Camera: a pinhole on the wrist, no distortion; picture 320 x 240 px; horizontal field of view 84.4 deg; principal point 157.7 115.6 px. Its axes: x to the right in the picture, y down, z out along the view. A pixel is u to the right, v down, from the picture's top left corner.
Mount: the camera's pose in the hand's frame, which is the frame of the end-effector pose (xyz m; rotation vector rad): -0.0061 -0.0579 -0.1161 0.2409 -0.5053 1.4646
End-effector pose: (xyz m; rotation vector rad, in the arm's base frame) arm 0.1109 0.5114 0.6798 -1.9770 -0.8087 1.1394
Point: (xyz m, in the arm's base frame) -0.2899 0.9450 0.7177
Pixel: 164.5 34.6
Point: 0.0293 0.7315 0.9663
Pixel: 17.9 68.8
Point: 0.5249 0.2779 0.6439
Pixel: behind the camera
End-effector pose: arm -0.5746 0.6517 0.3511 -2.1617 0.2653 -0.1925
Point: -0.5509 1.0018 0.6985
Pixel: 25.4 103.2
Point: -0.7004 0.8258 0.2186
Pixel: 305.0 205.5
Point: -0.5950 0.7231 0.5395
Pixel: 22.4 117.5
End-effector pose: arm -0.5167 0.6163 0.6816 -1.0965 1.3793 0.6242
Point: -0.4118 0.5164 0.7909
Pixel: 53.5 177.9
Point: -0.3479 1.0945 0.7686
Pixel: 277.5 144.8
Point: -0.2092 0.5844 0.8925
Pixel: 71.2 160.3
